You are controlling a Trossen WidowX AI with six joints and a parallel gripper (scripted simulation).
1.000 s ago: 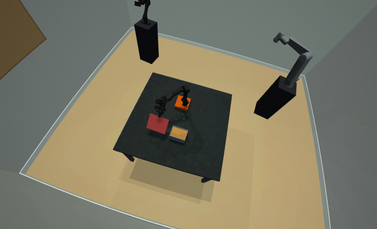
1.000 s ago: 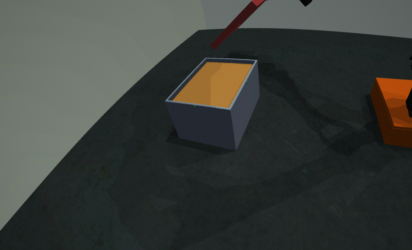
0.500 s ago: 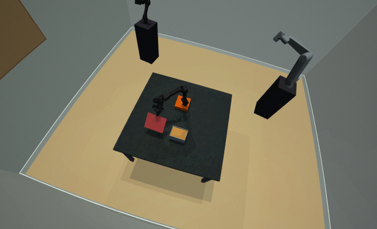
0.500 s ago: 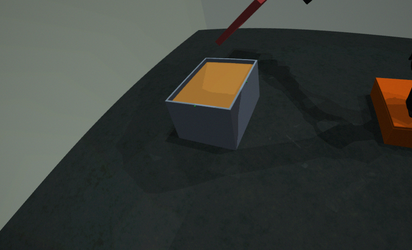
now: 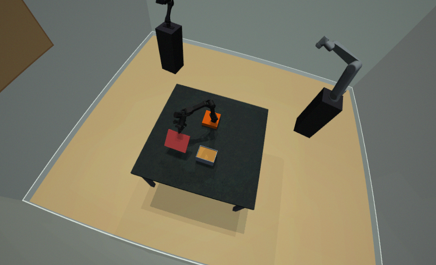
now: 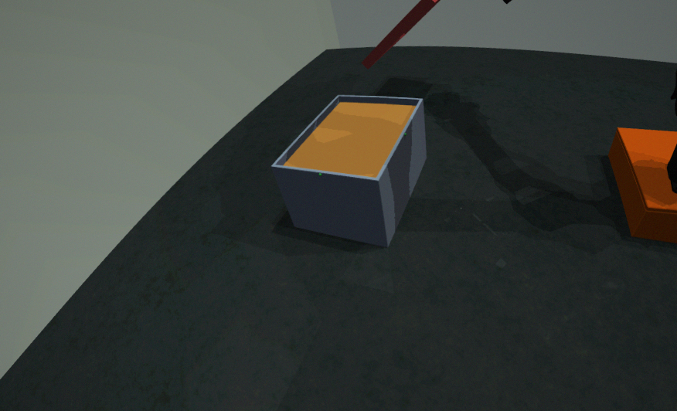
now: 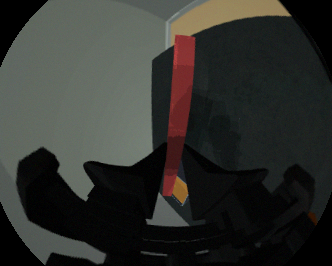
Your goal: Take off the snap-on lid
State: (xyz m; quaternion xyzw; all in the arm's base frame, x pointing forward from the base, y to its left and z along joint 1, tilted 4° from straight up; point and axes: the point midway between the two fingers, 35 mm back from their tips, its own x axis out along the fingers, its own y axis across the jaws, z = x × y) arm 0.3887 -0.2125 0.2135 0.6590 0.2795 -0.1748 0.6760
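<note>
The lid is 6 cm ahead of my gripper tip, 5 cm below it and 1 cm to the left of it. Round my gripper tip: storage box 33 cm to the left, 17 cm below, 1 cm ahead.
</note>
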